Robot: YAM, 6 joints.
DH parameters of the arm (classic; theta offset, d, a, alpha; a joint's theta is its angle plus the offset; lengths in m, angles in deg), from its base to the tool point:
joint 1: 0 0.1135 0.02 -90
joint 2: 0 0 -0.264 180
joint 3: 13.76 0 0.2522 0
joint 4: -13.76 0 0.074 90
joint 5: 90 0 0 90
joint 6: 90 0.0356 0 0
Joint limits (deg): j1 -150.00..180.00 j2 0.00..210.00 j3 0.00..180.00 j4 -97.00..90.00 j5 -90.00..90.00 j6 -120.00..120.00
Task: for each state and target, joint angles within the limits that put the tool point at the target. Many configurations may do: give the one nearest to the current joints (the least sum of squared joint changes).
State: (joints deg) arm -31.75 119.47 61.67 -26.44 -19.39 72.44
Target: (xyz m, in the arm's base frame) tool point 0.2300 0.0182 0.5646
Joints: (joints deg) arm 0.89 72.94 102.08 -14.43 -24.28 72.44
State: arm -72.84 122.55 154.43 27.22 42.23 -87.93
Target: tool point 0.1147 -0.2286 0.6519
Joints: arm -57.24 125.13 176.40 53.12 49.95 -87.93
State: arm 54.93 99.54 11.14 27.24 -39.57 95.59
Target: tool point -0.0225 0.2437 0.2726
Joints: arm 89.34 64.60 31.34 36.04 -45.31 95.59
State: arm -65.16 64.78 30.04 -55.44 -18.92 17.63
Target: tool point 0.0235 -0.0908 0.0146
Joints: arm -79.35 114.74 17.24 -28.72 -10.22 17.63
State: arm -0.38 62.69 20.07 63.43 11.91 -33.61
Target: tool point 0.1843 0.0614 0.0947
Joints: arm 19.85 84.89 4.70 52.60 7.81 -33.61
